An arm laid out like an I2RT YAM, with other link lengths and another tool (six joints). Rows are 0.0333 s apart.
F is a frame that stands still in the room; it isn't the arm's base.
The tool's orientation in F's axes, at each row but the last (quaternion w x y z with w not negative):
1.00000 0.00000 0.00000 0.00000
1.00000 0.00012 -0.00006 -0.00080
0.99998 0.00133 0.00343 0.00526
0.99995 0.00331 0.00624 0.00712
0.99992 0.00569 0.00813 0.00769
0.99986 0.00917 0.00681 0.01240
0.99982 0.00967 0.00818 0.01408
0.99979 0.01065 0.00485 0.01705
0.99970 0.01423 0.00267 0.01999
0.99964 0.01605 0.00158 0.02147
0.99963 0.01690 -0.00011 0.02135
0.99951 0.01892 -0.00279 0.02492
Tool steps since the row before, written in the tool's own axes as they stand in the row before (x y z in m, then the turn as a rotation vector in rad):
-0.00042 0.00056 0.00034 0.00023 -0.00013 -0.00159
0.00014 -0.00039 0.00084 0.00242 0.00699 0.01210
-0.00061 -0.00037 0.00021 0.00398 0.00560 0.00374
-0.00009 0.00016 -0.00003 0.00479 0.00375 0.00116
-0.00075 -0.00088 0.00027 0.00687 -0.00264 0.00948
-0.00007 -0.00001 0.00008 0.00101 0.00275 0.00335
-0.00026 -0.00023 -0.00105 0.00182 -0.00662 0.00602
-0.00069 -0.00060 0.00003 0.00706 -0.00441 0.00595
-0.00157 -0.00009 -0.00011 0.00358 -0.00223 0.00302
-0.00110 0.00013 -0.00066 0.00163 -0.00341 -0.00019
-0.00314 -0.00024 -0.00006 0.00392 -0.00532 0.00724
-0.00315 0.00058 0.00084 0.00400 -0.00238 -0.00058
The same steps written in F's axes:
-0.00042 0.00056 0.00034 0.00023 -0.00013 -0.00159
0.00014 -0.00039 0.00084 0.00243 0.00698 0.01210
-0.00060 -0.00038 0.00021 0.00395 0.00563 0.00373
-0.00009 0.00016 -0.00003 0.00475 0.00381 0.00113
-0.00073 -0.00089 0.00027 0.00706 -0.00264 0.00934
-0.00007 -0.00001 0.00008 0.00099 0.00271 0.00339
-0.00027 -0.00022 -0.00105 0.00210 -0.00668 0.00586
-0.00067 -0.00062 0.00002 0.00727 -0.00429 0.00579
-0.00157 -0.00015 -0.00011 0.00368 -0.00217 0.00294
-0.00111 0.00010 -0.00065 0.00177 -0.00333 -0.00030
-0.00313 -0.00037 -0.00007 0.00415 -0.00539 0.00706
-0.00318 0.00039 0.00084 0.00412 -0.00215 -0.00064

